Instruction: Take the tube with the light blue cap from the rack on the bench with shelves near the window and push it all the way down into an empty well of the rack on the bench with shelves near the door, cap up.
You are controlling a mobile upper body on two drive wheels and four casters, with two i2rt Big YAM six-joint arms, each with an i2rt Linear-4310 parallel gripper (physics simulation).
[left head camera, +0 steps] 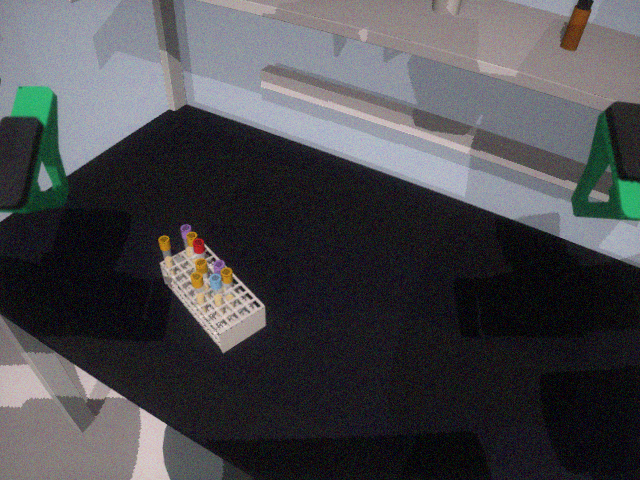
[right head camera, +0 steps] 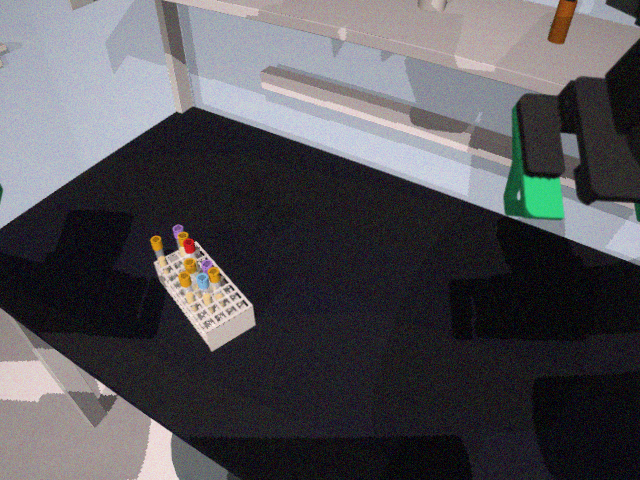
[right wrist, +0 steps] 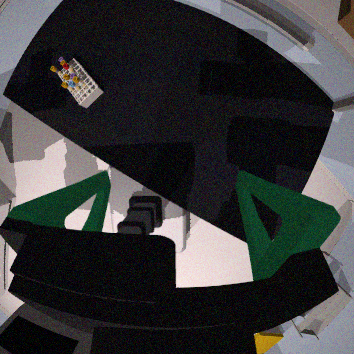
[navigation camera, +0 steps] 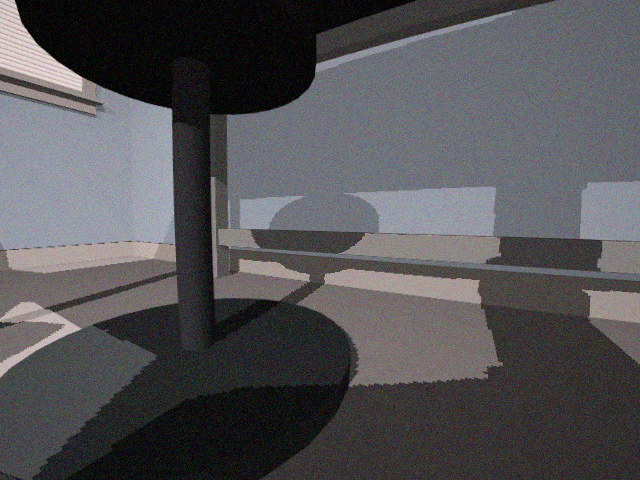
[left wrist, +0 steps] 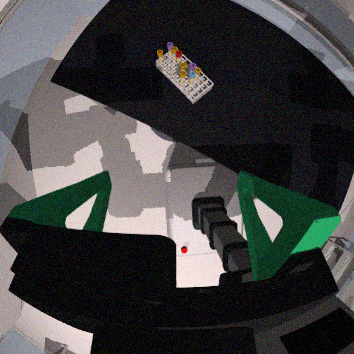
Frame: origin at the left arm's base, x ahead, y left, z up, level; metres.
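Where they show: left gripper, fingertip midpoint: (left wrist: 173, 177); right gripper, fingertip midpoint: (left head camera: 633, 210) (right head camera: 573, 209) (right wrist: 172, 177).
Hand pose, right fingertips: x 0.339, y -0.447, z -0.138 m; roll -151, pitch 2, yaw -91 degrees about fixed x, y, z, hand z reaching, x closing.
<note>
After its pixels a point has its place.
The tube with the light blue cap (left head camera: 215, 281) @(x 0.610, y -0.092, z -0.529 m) (right head camera: 202, 280) @(x 0.611, y -0.093, z -0.528 m) (left wrist: 193, 74) @(x 0.613, y -0.094, z -0.529 m) (right wrist: 71, 84) @(x 0.611, y -0.096, z -0.532 m) stands cap up in a white rack (left head camera: 244, 329) @(x 0.581, y -0.135, z -0.619 m) (right head camera: 233, 328) @(x 0.582, y -0.136, z -0.621 m) (left wrist: 203, 93) @(x 0.583, y -0.138, z -0.626 m) (right wrist: 92, 98) @(x 0.580, y -0.134, z -0.629 m), among tubes with orange, purple and red caps. The rack stands on the black bench top (left head camera: 361, 310) @(x 0.640, y -0.345, z -0.648 m) (right head camera: 351, 310) @(x 0.641, y -0.343, z -0.648 m) (left wrist: 250, 100) @(x 0.568, y -0.327, z -0.648 m) (right wrist: 150, 90) @(x 0.592, y -0.353, z -0.648 m). My left gripper (left wrist: 173, 177) @(x 0.345, y -0.010, z -0.133 m) is open and empty, in front of the bench edge and well apart from the rack. My right gripper (right wrist: 172, 177) @(x 0.339, y -0.447, z -0.138 m) is open and empty, farther right of the rack. The second rack does not show.
A shelf (left head camera: 496, 46) @(x 0.755, y -0.500, z -0.191 m) (right head camera: 480, 38) @(x 0.767, y -0.507, z -0.191 m) runs above the bench's back with a brown bottle (left head camera: 576, 26) @(x 0.762, y -0.615, z -0.155 m) (right head camera: 562, 20) @(x 0.762, y -0.616, z -0.157 m) on it. A post (left head camera: 170, 67) @(x 1.350, y 0.101, z -0.517 m) (right head camera: 176, 67) @(x 1.354, y 0.099, z -0.509 m) rises at the back left corner. A stool (navigation camera: 192, 155) @(x 0.692, y -0.080, z -1.107 m) with a round base stands under the bench, and a low rail (navigation camera: 413, 255) @(x 0.944, y -0.495, z -1.281 m) runs behind it.
</note>
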